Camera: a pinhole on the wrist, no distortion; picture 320 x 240 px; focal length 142.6 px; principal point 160.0 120.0 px. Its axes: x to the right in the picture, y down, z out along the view. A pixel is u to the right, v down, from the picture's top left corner.
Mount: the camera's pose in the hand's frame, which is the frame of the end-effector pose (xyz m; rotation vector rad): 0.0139 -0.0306 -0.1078 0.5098 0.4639 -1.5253
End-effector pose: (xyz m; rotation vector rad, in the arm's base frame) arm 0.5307 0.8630 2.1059 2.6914 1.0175 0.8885
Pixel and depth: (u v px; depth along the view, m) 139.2 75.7 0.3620
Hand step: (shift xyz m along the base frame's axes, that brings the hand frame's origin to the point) -0.0540 0.0975 -0.2899
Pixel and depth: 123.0 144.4 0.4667
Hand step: 0.1281 0.2359 -0.3076
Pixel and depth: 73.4 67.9 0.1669
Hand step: -0.0075 0.0074 -0.1088
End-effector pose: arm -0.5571 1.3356 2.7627 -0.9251 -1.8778 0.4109
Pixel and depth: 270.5 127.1 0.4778
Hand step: -0.3207 -0.3752 0.3652
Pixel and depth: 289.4 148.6 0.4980
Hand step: -0.3473 -0.3740 0.4754
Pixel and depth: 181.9 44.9 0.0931
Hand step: 0.0053 -0.0954 0.0563
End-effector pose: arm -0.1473 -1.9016 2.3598 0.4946 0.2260 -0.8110
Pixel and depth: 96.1 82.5 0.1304
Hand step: -0.0593 -0.0344 0.0167
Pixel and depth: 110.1 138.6 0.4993
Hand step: -0.0875 -0.3481 0.2622
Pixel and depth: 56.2 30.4 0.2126
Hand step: -0.1030 -0.0115 0.1699
